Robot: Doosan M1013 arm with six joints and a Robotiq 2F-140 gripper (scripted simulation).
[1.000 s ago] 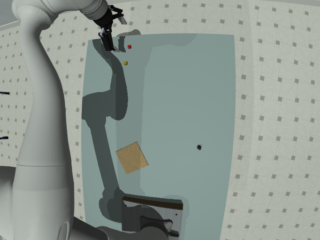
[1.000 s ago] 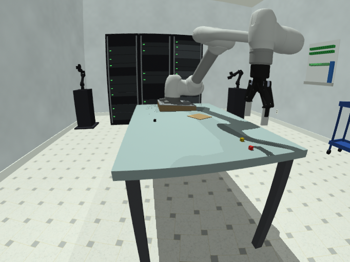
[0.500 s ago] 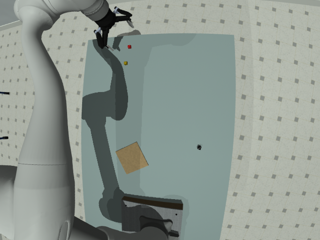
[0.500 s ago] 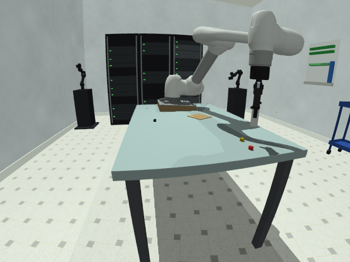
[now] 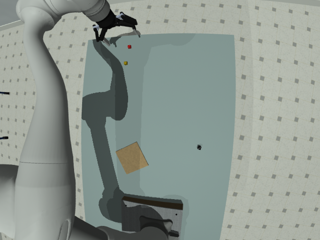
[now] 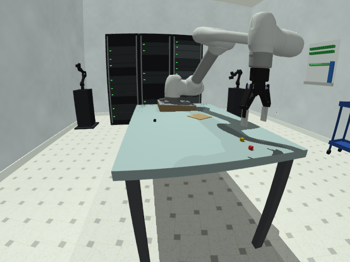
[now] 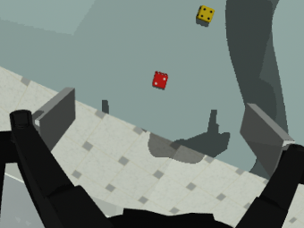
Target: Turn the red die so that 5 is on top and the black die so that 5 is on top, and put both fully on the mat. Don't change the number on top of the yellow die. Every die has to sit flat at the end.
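My gripper is now 120 mm above the red die. Round my hand: black die (530 mm behind, 380 mm to the right, 120 mm below); tan mat (610 mm behind, 30 mm to the right, 130 mm below); yellow die (90 mm behind, 20 mm to the left, 120 mm below).
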